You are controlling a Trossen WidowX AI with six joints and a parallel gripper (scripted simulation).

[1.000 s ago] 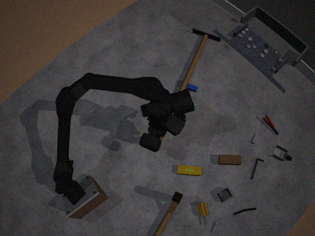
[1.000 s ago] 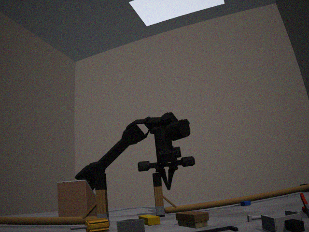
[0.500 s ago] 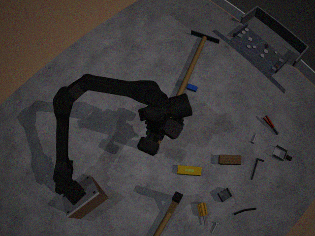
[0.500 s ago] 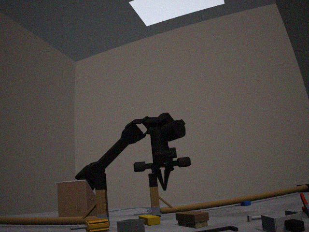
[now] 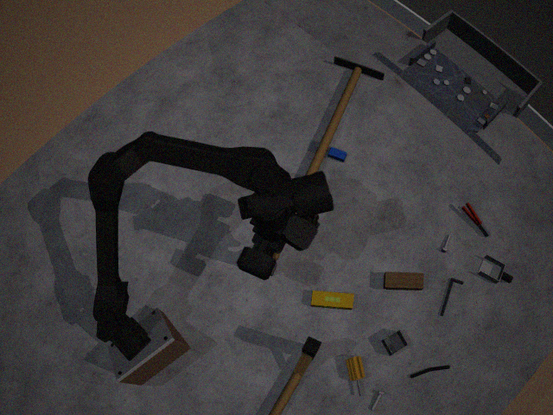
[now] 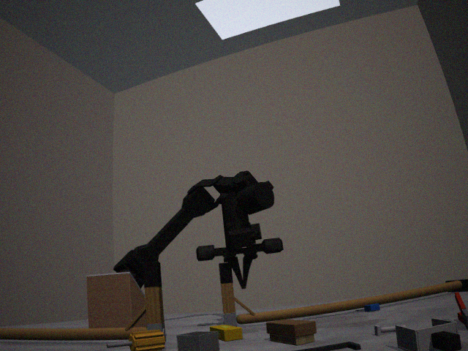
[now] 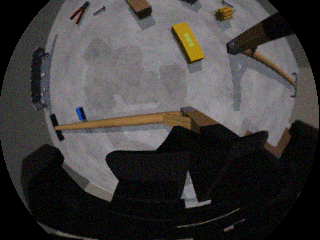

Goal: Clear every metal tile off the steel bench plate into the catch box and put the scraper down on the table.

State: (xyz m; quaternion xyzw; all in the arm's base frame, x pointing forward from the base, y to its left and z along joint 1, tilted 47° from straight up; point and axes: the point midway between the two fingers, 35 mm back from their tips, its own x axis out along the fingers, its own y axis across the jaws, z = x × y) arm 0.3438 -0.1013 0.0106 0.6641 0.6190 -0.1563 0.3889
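Now: gripper tip 230 mm short of the long scraper, 80 mm to the right of it and 20 mm above it. From my gripper tip the other things lie so: grey box: 320 mm to the right, 80 mm below, 10 mm ahead; then yellow-handled tool: 300 mm to the right, 90 mm behind, 70 mm below; then yellow block: 160 mm to the right, 70 mm below, 10 mm behind.
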